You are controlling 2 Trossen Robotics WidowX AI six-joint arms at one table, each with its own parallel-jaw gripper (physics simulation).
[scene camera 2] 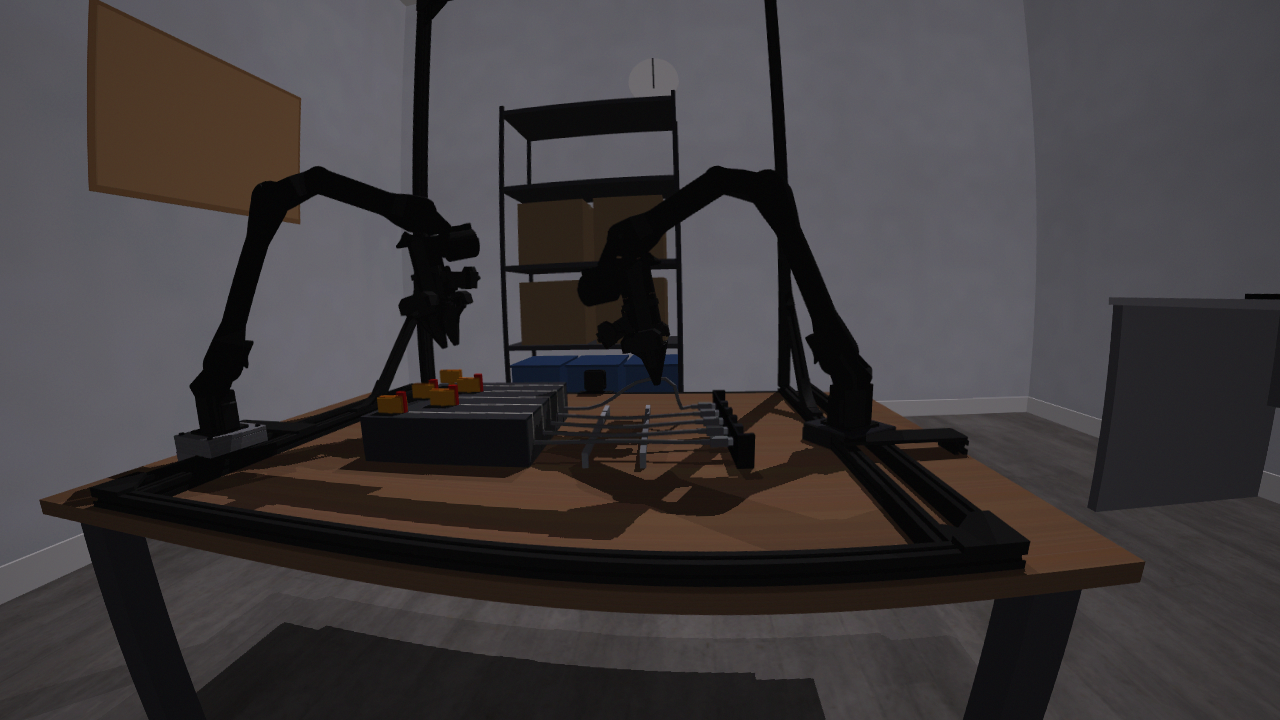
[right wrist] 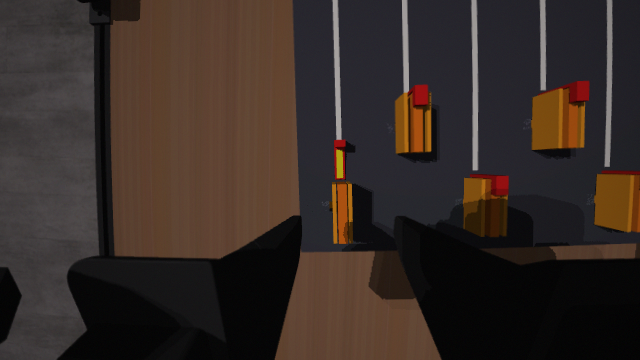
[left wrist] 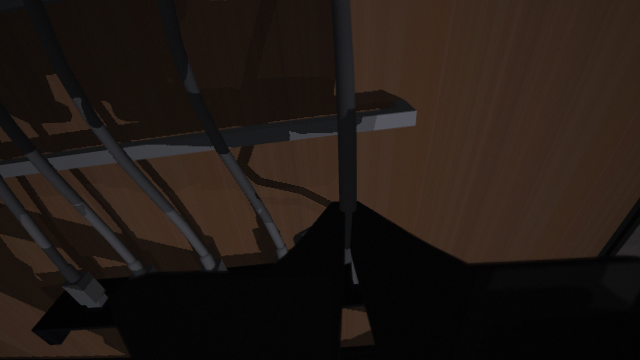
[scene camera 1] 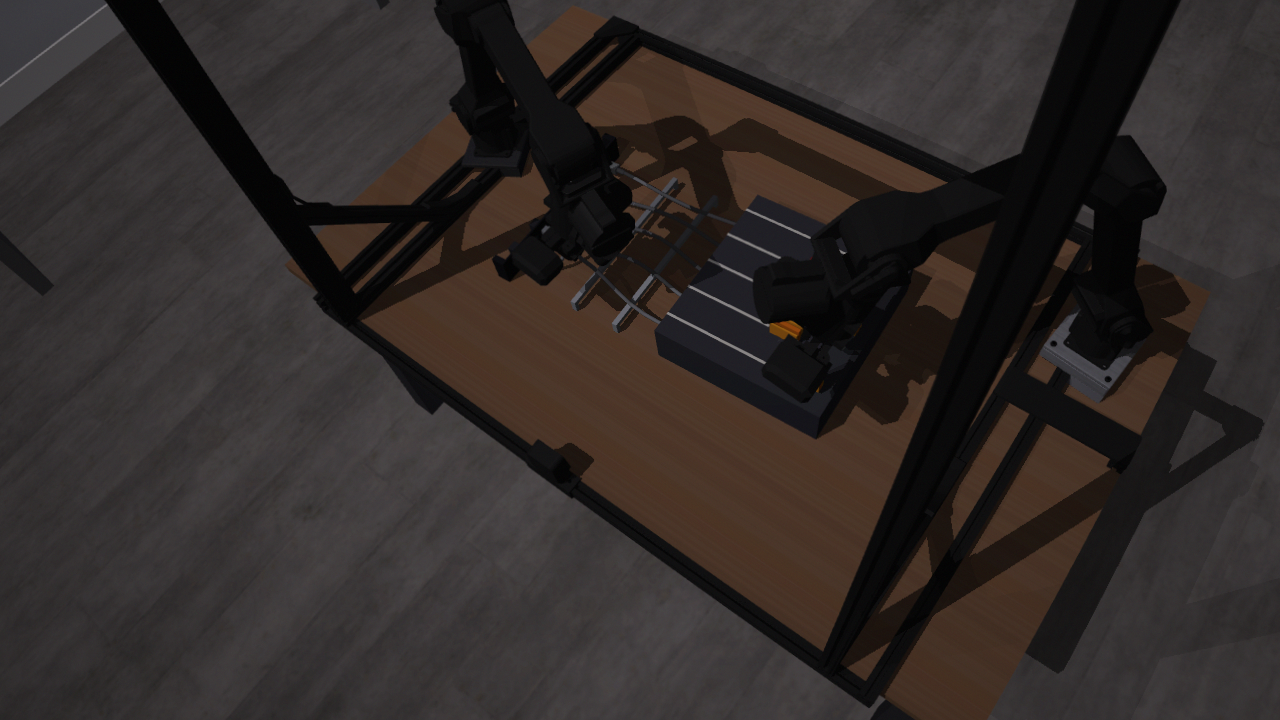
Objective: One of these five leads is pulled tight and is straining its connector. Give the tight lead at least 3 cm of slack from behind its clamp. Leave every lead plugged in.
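Frame: origin at the left arm's base, x right, y ahead, z up, level; centimetres.
Where they show: left gripper, between the fingertips: [scene camera 2: 657,384] [left wrist: 344,211] [scene camera 1: 575,258]; right gripper, between the fingertips: [scene camera 2: 450,346] [right wrist: 347,224] [scene camera 1: 807,354]; left arm's base, origin of its link: [scene camera 2: 849,424] [scene camera 1: 496,143]; right arm's base, origin of its link: [scene camera 2: 220,430] [scene camera 1: 1095,341].
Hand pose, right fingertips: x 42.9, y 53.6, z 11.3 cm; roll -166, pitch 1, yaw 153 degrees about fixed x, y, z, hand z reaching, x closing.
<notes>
Each offset is from my right fingertips to the top centre of the thing. "spot": to the spot under its first point.
In the left wrist view my left gripper [left wrist: 344,211] [scene camera 2: 657,381] is shut on the outermost grey lead {spot: dx -14.6, dy -29.3, dz -7.5 cm} [left wrist: 345,75], which arches up to the fingertips in scene camera 2. The other leads {spot: dx -20.5, dy -26.6, dz -11.3 cm} [left wrist: 187,80] run beside it to grey connectors at a black strip {spot: dx -43.7, dy -33.2, dz -11.4 cm} [scene camera 2: 742,449]. My right gripper [right wrist: 347,224] [scene camera 2: 448,343] is open, above the leftmost orange clamp {spot: dx +0.2, dy +0.2, dz -4.3 cm} [right wrist: 342,212] [scene camera 2: 451,375] in its wrist view. That clamp's red and yellow lever {spot: dx -1.4, dy -2.8, dz -7.2 cm} [right wrist: 340,161] lies flat in front of it. Other clamps [right wrist: 486,207] [right wrist: 413,122] [right wrist: 558,120] have red blocks at their tops. In scene camera 1 both sets of fingertips are hidden.
The clamps stand on a dark box {dx -13.1, dy -3.2, dz -7.4 cm} [scene camera 1: 733,371] [scene camera 2: 447,438] [right wrist: 315,75] with pale lines along its top. Two grey bars [scene camera 2: 641,447] [scene camera 2: 586,447] cross under the leads between box and strip. A black frame [scene camera 2: 537,555] edges the table, with uprights near the arms.
</notes>
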